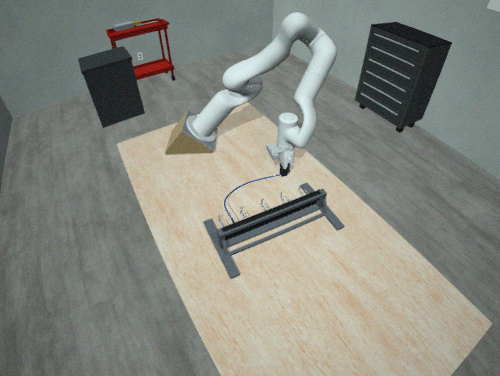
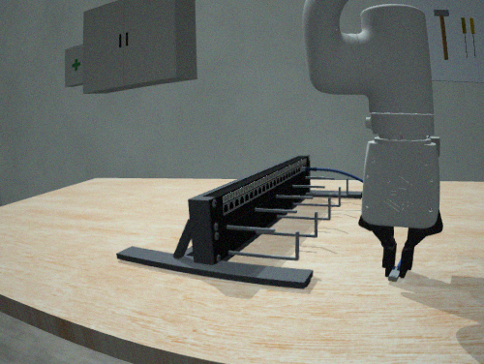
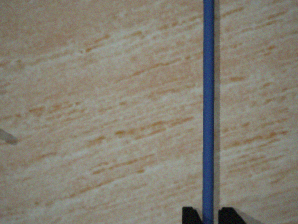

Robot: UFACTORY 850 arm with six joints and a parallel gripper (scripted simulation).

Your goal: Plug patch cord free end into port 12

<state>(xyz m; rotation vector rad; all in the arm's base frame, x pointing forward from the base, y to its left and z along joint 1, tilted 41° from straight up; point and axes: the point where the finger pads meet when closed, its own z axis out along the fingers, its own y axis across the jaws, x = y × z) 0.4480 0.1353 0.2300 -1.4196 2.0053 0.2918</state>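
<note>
The plug is 20 mm to the left of my hand and 10 mm below it.
</note>
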